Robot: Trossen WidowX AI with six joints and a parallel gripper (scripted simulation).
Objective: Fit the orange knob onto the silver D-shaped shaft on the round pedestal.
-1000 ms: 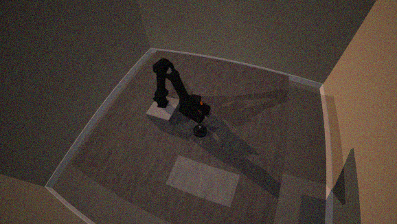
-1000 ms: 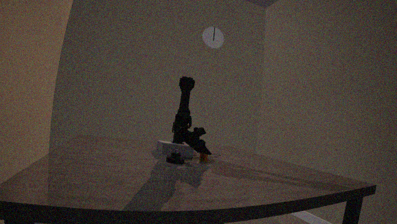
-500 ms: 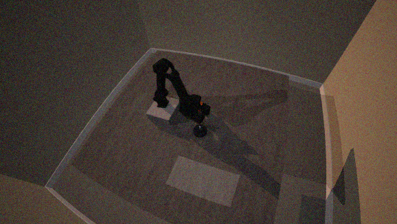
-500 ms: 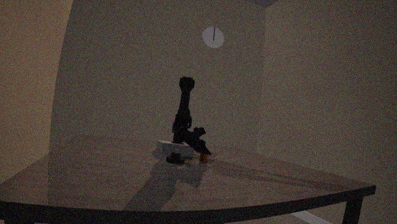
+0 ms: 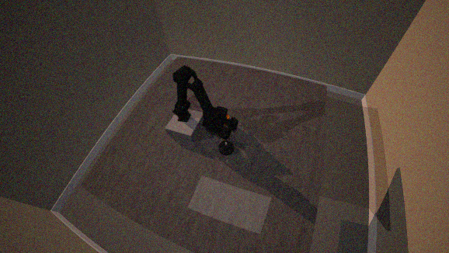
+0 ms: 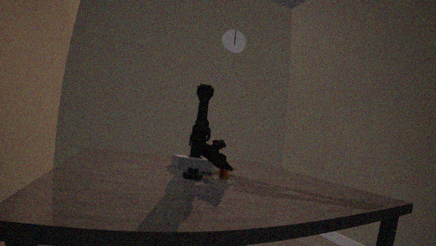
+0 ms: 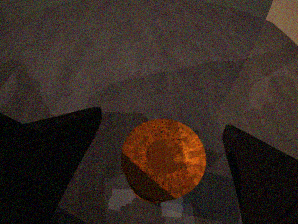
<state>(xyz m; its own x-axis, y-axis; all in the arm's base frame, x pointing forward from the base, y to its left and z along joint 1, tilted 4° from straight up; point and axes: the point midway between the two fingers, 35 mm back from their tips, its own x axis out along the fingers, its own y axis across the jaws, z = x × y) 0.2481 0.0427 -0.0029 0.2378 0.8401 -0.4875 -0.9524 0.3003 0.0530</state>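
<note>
The orange knob is 10 mm behind my gripper tip and 30 mm to the right of it. Round my gripper tip: dark round pedestal: 30 mm ahead, 200 mm to the right, 10 mm below.
</note>
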